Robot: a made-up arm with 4 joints. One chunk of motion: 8 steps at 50 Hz.
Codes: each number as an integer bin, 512 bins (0 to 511) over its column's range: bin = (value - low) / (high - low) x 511, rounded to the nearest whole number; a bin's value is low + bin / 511 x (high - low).
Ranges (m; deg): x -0.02..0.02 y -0.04..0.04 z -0.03..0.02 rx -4..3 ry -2..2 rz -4..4
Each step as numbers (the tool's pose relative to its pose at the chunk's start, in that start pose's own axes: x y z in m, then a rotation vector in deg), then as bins.
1 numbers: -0.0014 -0.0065 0.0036 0.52 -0.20 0.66
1 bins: 238 214 343 330 230 298
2 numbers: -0.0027 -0.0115 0.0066 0.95 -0.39 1.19
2 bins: 221 182 374 361 206 332
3 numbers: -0.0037 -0.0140 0.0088 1.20 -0.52 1.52
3 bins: 208 166 397 380 189 353
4 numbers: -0.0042 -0.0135 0.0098 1.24 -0.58 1.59
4 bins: 202 169 407 383 181 357
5 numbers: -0.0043 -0.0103 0.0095 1.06 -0.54 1.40
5 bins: 201 190 404 369 187 345
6 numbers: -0.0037 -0.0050 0.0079 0.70 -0.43 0.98
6 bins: 208 224 387 343 201 318
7 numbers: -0.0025 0.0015 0.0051 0.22 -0.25 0.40
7 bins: 224 265 359 308 224 281
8 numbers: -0.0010 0.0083 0.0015 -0.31 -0.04 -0.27
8 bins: 243 309 322 269 250 238
